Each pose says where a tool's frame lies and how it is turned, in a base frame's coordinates. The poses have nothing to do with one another.
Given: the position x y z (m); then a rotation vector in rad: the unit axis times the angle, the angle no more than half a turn.
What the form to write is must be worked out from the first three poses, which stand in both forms.
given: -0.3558 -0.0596 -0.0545 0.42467 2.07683 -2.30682
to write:
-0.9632 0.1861 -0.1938 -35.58
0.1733 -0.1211 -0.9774 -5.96
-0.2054 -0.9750 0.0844 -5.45
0 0 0 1

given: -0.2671 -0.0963 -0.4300 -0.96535 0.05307 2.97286
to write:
-0.8092 -0.0252 -0.5870 -26.71
0.0042 -0.9993 0.0371 -9.63
-0.5876 0.0275 0.8087 -43.00
0 0 0 1

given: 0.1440 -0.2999 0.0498 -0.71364 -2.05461 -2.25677
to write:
-0.8963 0.3038 0.3231 14.40
0.2932 -0.1405 0.9456 -29.99
0.3327 0.9423 0.0369 4.98
0 0 0 1

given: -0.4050 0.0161 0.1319 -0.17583 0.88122 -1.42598
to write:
-0.1023 0.7797 0.6177 -40.50
-0.9013 0.1902 -0.3893 1.61
-0.4210 -0.5966 0.6832 13.19
0 0 0 1

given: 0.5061 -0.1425 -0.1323 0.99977 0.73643 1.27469
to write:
0.1738 -0.4201 0.8907 50.61
0.9814 -0.0005 -0.1918 -14.25
0.0810 0.9075 0.4122 -13.23
0 0 0 1

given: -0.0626 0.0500 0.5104 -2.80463 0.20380 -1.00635
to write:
0.7650 -0.0754 0.6396 -6.26
-0.1794 -0.9788 0.0992 5.00
0.6185 -0.1906 -0.7623 51.04
0 0 0 1

